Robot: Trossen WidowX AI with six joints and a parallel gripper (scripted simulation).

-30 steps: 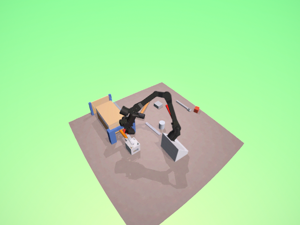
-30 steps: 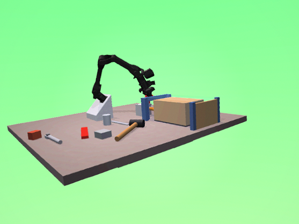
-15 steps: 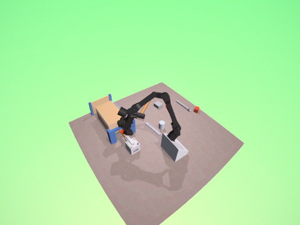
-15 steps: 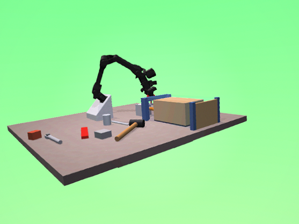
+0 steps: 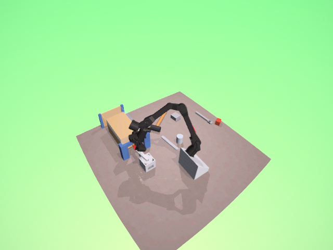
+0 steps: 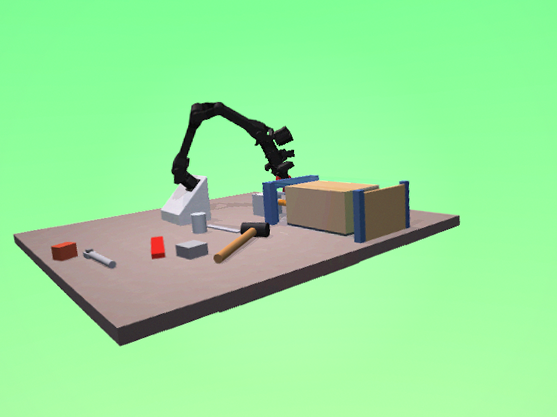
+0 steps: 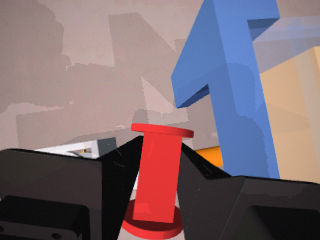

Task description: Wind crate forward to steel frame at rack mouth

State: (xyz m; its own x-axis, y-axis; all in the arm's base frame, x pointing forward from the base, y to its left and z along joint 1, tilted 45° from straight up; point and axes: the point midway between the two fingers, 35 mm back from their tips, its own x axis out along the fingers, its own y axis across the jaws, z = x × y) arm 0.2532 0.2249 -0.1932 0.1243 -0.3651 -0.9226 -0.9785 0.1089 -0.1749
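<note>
My gripper tip is 40 mm past the winch handle, 30 mm to the left of it and 30 mm above it. Also, from my gripper tip: flat steel bar: 10 mm ahead, 320 mm to the right, 130 mm below; then white winch: 110 mm behind, 50 mm to the right, 100 mm below; then red grip: 20 mm to the right.
</note>
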